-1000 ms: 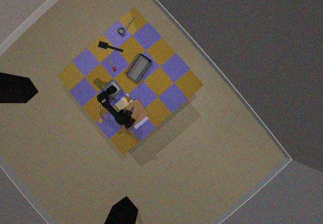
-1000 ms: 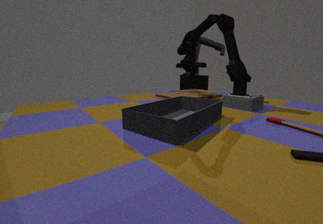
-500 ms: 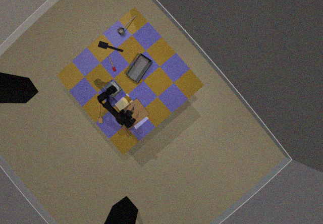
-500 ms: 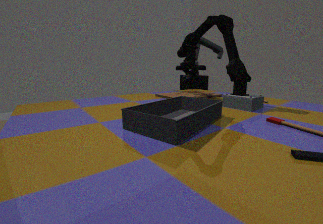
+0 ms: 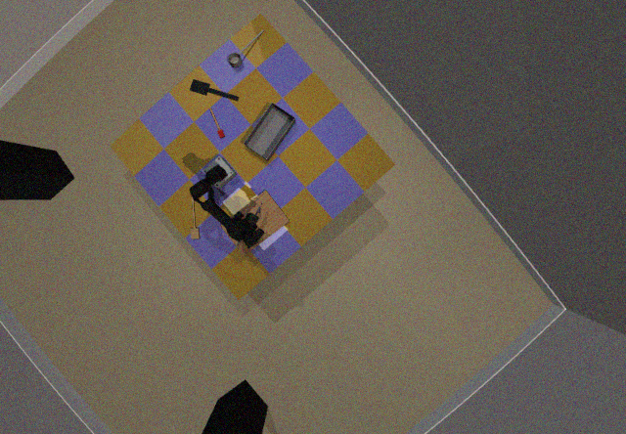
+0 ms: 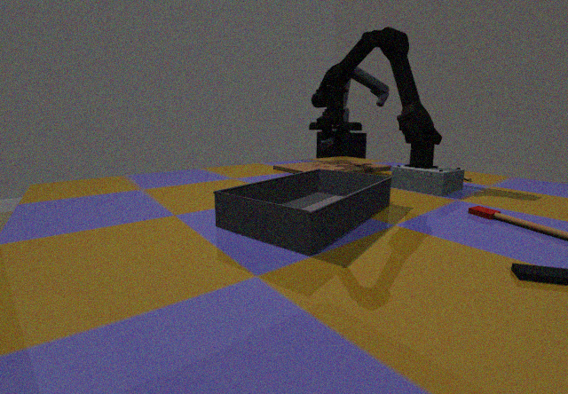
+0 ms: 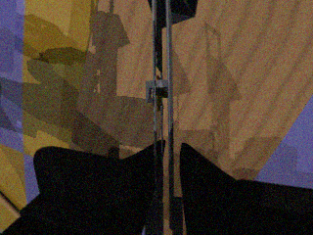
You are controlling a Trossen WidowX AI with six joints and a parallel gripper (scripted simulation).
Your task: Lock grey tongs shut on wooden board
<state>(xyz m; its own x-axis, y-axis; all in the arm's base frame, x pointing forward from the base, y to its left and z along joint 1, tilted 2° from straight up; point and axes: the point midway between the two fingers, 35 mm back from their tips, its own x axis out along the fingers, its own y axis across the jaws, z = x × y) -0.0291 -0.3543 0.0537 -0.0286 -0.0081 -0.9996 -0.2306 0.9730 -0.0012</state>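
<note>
The wooden board lies 6 cm below my gripper tip. From my gripper tip the other things lie so: roasting tin: 42 cm ahead, 38 cm to the left, 4 cm below; black spatula: 29 cm ahead, 83 cm to the left, 6 cm below.
</note>
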